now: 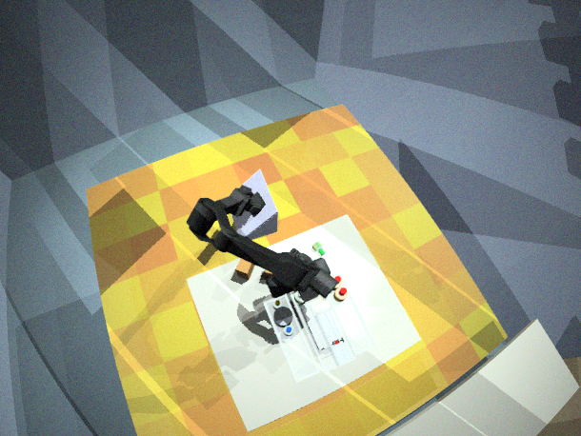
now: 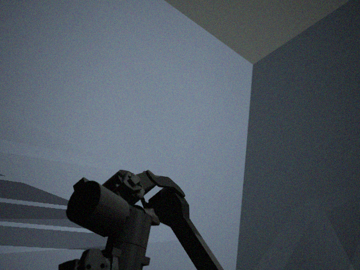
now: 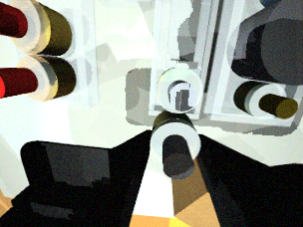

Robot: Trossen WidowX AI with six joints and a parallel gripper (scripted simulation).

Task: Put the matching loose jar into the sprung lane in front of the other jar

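My gripper tip is 90 mm to the left of the large grey cylinder, 70 mm short of it and 20 mm above it. The rest, counted from my gripper tip: red mark: 220 mm ahead, 20 mm above, 10 mm to the left; lane rack: 180 mm ahead, 30 mm below.
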